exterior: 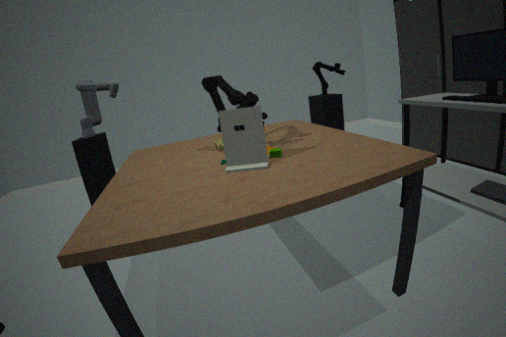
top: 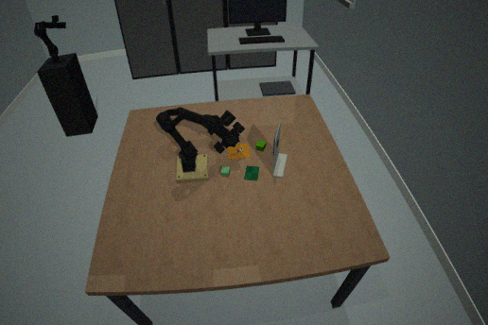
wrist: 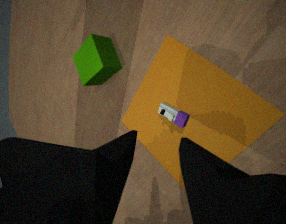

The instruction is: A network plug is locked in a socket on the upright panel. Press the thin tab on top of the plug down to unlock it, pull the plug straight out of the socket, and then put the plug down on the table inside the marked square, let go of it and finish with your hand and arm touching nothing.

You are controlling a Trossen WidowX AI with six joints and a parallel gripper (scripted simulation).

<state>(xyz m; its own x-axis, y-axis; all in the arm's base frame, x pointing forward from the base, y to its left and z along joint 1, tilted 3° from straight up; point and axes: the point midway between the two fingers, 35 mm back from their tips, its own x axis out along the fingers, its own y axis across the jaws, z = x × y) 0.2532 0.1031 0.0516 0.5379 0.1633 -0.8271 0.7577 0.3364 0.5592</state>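
My gripper tip is 2 cm short of the network plug and 5 cm above it. Round my gripper tip: grey upright panel: 19 cm ahead, 15 cm to the right, 5 cm above; then pale green cube: 8 cm behind, 15 cm to the right, 4 cm below; then bright green cube: 14 cm ahead, 1 cm to the left, 4 cm below.
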